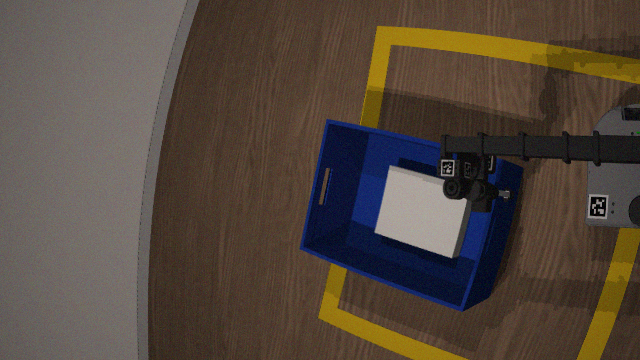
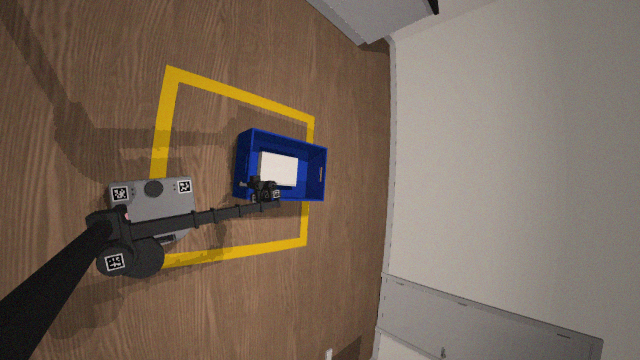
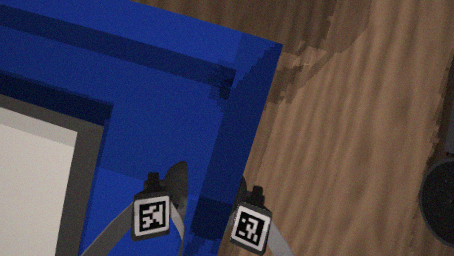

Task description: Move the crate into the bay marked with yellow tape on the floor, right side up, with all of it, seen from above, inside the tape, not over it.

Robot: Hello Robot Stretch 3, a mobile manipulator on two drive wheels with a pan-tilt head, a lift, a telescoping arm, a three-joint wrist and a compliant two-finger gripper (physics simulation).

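Where they show: gripper, fingertip midpoint: (image 2: 242, 183); robot's base, origin of the base link: (image 1: 639, 209) (image 2: 154, 187).
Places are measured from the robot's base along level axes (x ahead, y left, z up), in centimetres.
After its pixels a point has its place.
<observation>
The blue crate (image 1: 345, 165) {x -8.7, y -101.7, z 10.6 cm} (image 2: 315, 165) {x 5.2, y -104.3, z 11.4 cm} (image 3: 150, 130) {x -4.1, y -52.4, z 1.8 cm} is open side up, with a white box (image 1: 422, 210) {x 3.5, y -74.2, z 7.1 cm} (image 2: 280, 167) {x 5.4, y -75.0, z 7.1 cm} (image 3: 30, 185) {x 2.4, y -63.4, z 7.1 cm} inside. It lies at a slant over the bay's wall-side strip of yellow tape (image 1: 379, 65) {x -44.7, y -97.4, z 0.0 cm} (image 2: 168, 100) {x 46.2, y -9.8, z 0.1 cm}; its far end sticks out past the tape, and the rest is within the bay. My gripper (image 1: 505, 194) {x -2.2, y -44.4, z 12.8 cm} (image 2: 243, 184) {x -2.2, y -44.4, z 12.8 cm} (image 3: 205, 184) {x -2.2, y -44.4, z 12.8 cm} is shut on the crate's end wall nearest my base, one finger inside and one outside. Whether that end is raised off the floor I cannot tell.
My base (image 1: 600, 175) {x -7.9, y -12.8, z 16.0 cm} (image 2: 175, 207) {x -9.6, y -7.9, z 16.0 cm} stands over the tape on the side opposite the wall (image 1: 75, 175) {x 1.5, y -255.2, z 60.6 cm} (image 2: 475, 150) {x 12.2, y -257.1, z 104.0 cm}. My arm (image 1: 542, 146) {x -10.4, y -23.4, z 48.6 cm} (image 2: 205, 218) {x -10.5, y -14.6, z 48.8 cm} reaches across the bay. A grey cabinet (image 2: 370, 15) {x 144.3, y -161.4, z 38.5 cm} and a grey door (image 2: 475, 310) {x -156.7, y -225.5, z 115.7 cm} show along the wall side.
</observation>
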